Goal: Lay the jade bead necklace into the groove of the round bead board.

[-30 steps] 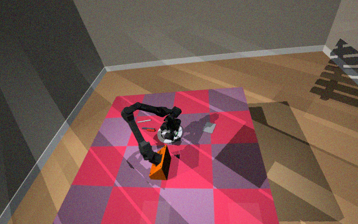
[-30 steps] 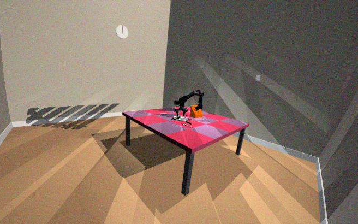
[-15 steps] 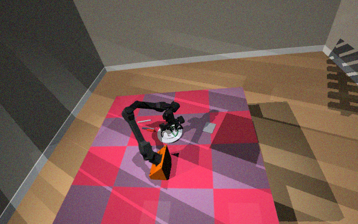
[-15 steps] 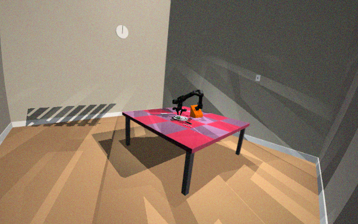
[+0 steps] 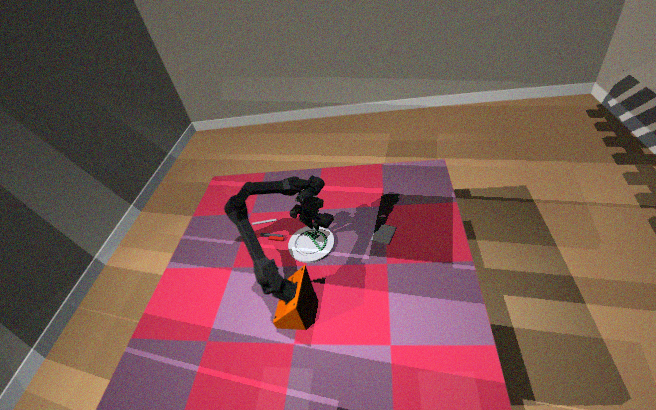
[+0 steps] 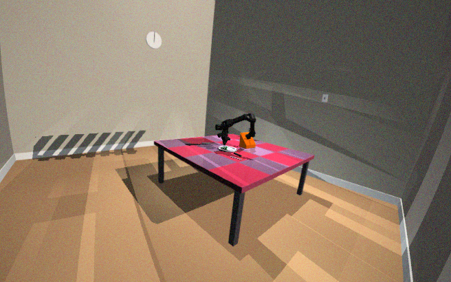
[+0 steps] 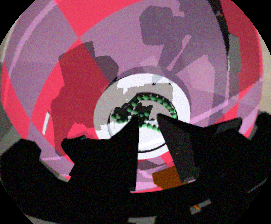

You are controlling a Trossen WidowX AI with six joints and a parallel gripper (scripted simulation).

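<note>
Now: gripper tip 4 cm past the round white bead board, 4 cm above it and 2 cm to the right of it. Round my gripper tip: red-handled tool: 20 cm to the left, 4 cm below, 1 cm ahead; flat grey pad: 29 cm to the right, 5 cm below, 1 cm behind; thin white rod: 27 cm to the left, 11 cm ahead, 5 cm below.
</note>
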